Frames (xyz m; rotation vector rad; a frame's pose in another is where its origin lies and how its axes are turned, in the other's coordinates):
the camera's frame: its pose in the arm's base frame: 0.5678 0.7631 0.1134 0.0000 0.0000 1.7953
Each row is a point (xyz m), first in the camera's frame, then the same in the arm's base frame.
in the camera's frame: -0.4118 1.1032 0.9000
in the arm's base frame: -0.4160 0.1160 1.0134
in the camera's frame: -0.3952 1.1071 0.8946
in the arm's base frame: -0.4235 0.1314 1.0080
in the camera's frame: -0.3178 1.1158 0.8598
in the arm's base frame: -0.4492 0.2049 0.9732
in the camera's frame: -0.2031 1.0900 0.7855
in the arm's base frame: -0.4496 0.3224 0.8989
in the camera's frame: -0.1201 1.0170 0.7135
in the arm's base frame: -0.3969 0.4196 0.8269
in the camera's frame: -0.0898 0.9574 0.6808
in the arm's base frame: -0.3456 0.4624 0.7942
